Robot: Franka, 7 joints.
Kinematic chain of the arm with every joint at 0, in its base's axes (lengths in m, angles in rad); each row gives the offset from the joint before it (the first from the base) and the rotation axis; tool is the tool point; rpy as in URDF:
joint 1: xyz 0 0 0.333 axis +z
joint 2: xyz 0 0 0 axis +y
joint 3: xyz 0 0 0.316 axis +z
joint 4: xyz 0.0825 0 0 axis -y
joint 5: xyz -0.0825 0 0.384 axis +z
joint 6: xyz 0 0 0 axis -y
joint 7: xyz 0.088 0 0 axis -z
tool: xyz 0 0 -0.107 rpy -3.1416 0 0
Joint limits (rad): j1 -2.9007..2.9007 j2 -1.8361..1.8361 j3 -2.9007..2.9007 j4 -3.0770..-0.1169 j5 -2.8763..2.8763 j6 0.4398..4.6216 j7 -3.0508..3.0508
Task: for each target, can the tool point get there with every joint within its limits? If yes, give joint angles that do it. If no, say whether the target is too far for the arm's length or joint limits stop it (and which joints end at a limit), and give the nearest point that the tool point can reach.
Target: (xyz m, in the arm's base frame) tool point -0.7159 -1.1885 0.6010
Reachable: no: too far | nearest point -0.4346 -0.7215 0.4957 | short by 0.555 m
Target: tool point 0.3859 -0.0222 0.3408
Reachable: yes | joints 2.2249 0.4324 -2.0296 -2.8273 0.9334 3.2400 -2.4814
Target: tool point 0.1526 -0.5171 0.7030
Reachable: yes | joints -0.2542 -0.2262 -0.8141 -1.6611 2.3150 3.0847 2.5507
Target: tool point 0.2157 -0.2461 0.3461
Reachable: yes | joints -1.8802 -0.8657 1.4934 -2.8163 1.8361 3.2679 -2.5757
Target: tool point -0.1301 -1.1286 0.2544
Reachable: no: too far | nearest point -0.0980 -0.8502 0.2738 | short by 0.281 m
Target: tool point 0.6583 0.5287 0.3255
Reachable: yes | joints -2.0741 -1.3087 2.1381 -0.7762 -0.4504 2.5171 -1.0540
